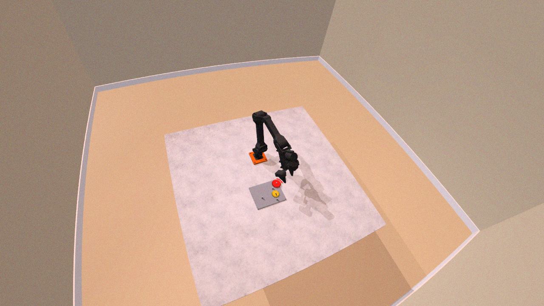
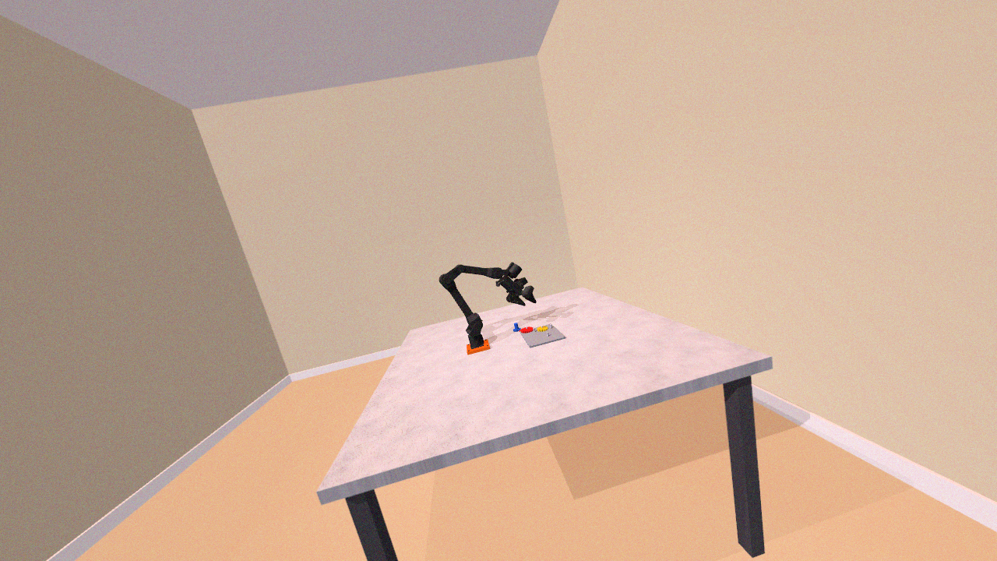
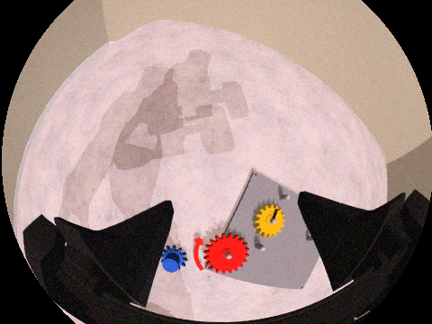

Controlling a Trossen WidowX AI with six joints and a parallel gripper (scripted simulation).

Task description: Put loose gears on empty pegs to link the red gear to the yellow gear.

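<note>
My gripper tip is now 10 cm past the blue gear, 2 cm to the right of it and 11 cm above it. Also, from my gripper tip: yellow gear: 1 cm ahead, 9 cm to the right, 11 cm below; red arrow: 7 cm behind, 1 cm to the right, 12 cm below; red gear: 6 cm behind, 4 cm to the right, 11 cm below.
</note>
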